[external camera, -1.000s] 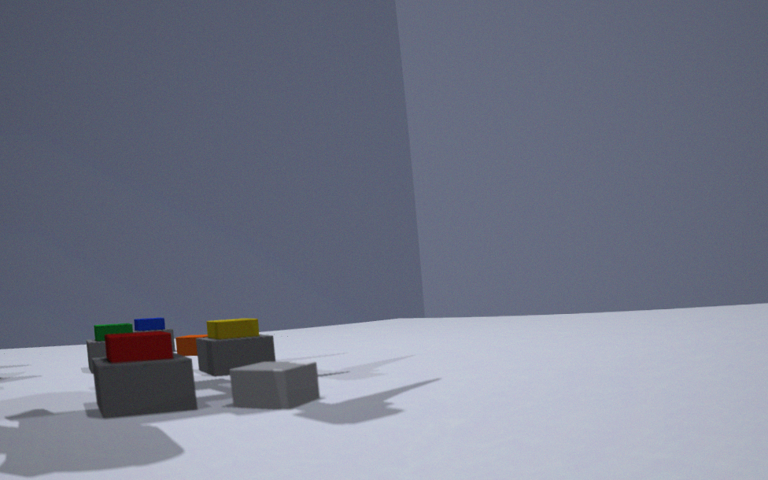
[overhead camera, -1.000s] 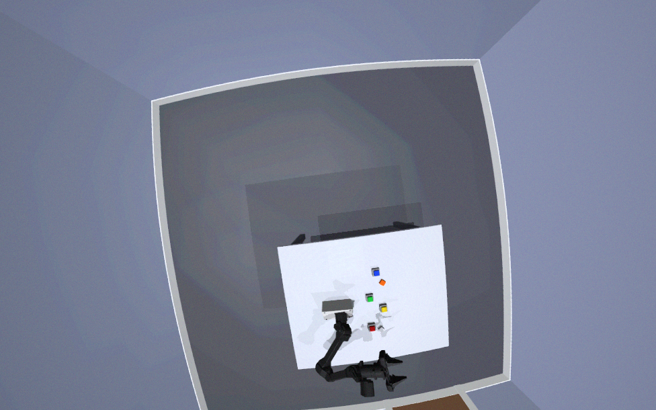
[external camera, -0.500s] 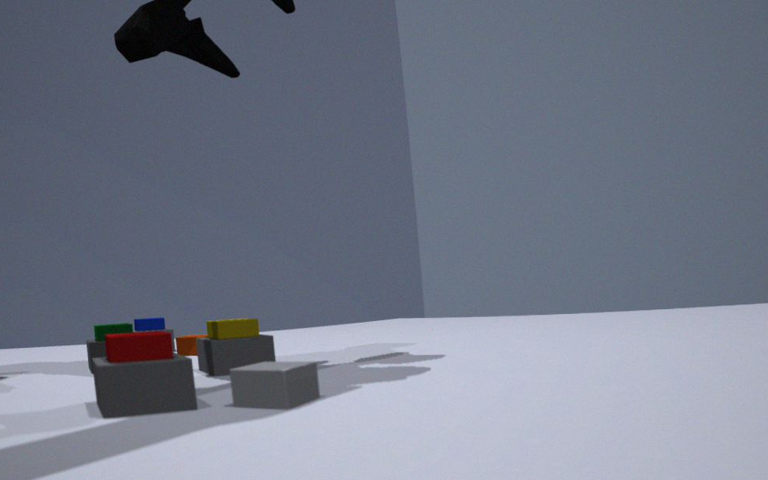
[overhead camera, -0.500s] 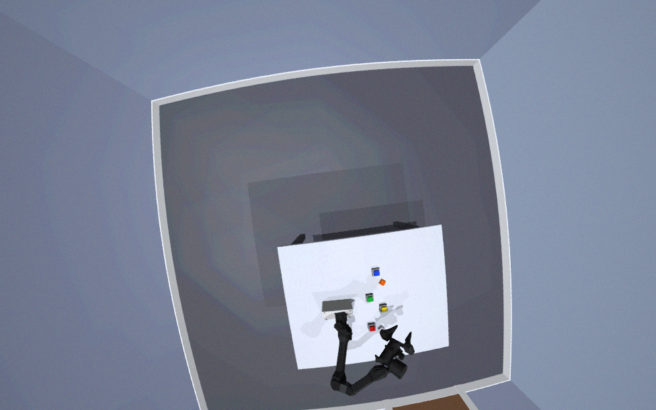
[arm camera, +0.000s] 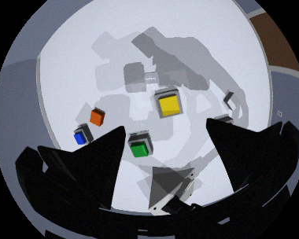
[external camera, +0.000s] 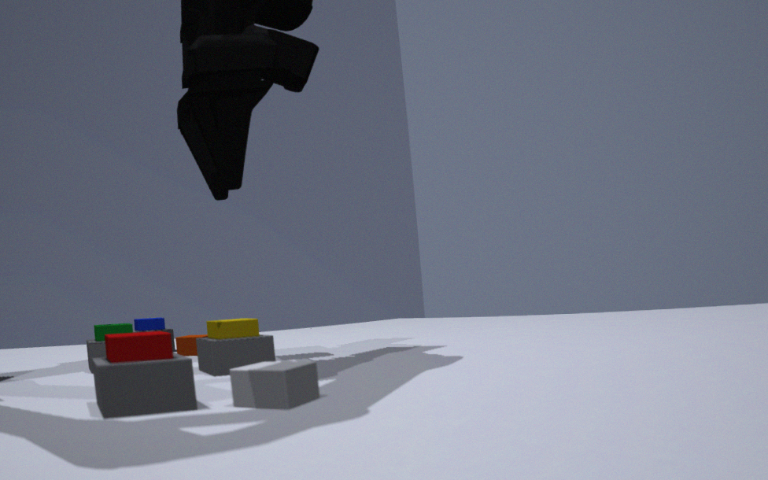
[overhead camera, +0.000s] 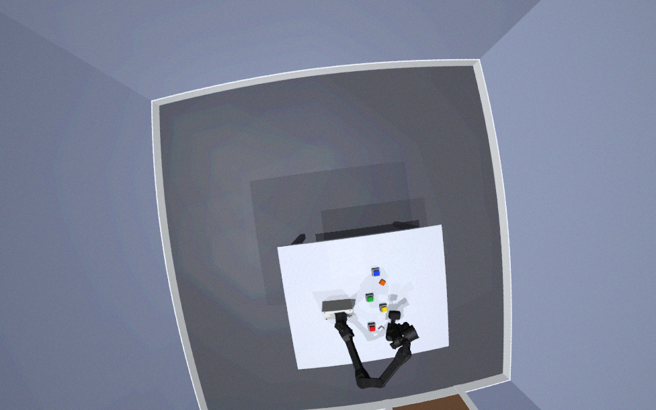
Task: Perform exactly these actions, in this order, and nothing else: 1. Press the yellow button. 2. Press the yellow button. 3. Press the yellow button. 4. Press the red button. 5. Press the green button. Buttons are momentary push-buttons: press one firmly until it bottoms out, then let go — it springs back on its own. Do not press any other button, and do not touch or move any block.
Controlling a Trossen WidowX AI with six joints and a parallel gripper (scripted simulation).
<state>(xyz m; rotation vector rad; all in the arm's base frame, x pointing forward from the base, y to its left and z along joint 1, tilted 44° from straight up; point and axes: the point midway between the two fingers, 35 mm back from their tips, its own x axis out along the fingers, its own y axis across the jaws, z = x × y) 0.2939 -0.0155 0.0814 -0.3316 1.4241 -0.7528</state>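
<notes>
My gripper tip is 1 cm past the yellow button, 1 cm to the left of it and 10 cm above it. Also, from my gripper tip: green button 8 cm behind, 9 cm to the left, 10 cm below; then grey block 5 cm behind, 16 cm to the right, 12 cm below; then red button 11 cm behind, 12 cm to the right, 10 cm below.
</notes>
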